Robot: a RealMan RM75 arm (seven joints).
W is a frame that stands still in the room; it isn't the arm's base.
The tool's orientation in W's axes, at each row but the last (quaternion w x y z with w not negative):
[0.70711, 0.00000, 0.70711, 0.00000]
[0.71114, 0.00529, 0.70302, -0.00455]
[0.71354, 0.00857, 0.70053, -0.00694]
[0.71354, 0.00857, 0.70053, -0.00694]
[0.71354, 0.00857, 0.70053, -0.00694]
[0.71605, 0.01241, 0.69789, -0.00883]
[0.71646, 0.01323, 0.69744, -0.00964]
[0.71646, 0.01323, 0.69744, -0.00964]
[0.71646, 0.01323, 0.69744, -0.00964]
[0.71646, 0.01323, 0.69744, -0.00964]
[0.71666, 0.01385, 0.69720, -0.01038]
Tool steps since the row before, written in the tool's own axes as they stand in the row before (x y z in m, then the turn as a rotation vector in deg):
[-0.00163, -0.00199, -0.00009, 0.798, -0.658, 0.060]
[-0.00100, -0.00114, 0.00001, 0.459, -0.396, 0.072]
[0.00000, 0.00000, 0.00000, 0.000, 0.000, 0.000]
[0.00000, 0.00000, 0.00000, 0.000, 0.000, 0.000]
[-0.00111, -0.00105, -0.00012, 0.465, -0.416, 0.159]
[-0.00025, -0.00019, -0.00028, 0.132, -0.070, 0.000]
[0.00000, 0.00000, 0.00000, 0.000, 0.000, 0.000]
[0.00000, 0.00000, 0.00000, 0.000, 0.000, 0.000]
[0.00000, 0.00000, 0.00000, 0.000, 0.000, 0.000]
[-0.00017, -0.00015, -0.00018, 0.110, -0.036, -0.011]
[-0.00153, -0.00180, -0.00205, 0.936, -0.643, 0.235]
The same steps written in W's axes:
[-0.00009, -0.00199, 0.00163, 0.060, -0.658, -0.798]
[-0.00002, -0.00114, 0.00100, 0.072, -0.397, -0.459]
[0.00000, 0.00000, 0.00000, 0.000, 0.000, 0.000]
[0.00000, 0.00000, 0.00000, 0.000, 0.000, 0.000]
[-0.00016, -0.00105, 0.00110, 0.158, -0.418, -0.463]
[-0.00029, -0.00018, 0.00024, 0.001, -0.069, -0.132]
[0.00000, 0.00000, 0.00000, 0.000, 0.000, 0.000]
[0.00000, 0.00000, 0.00000, 0.000, 0.000, 0.000]
[0.00000, 0.00000, 0.00000, 0.000, 0.000, 0.000]
[-0.00019, -0.00014, 0.00016, -0.009, -0.035, -0.110]
[-0.00215, -0.00174, 0.00146, 0.239, -0.647, -0.933]

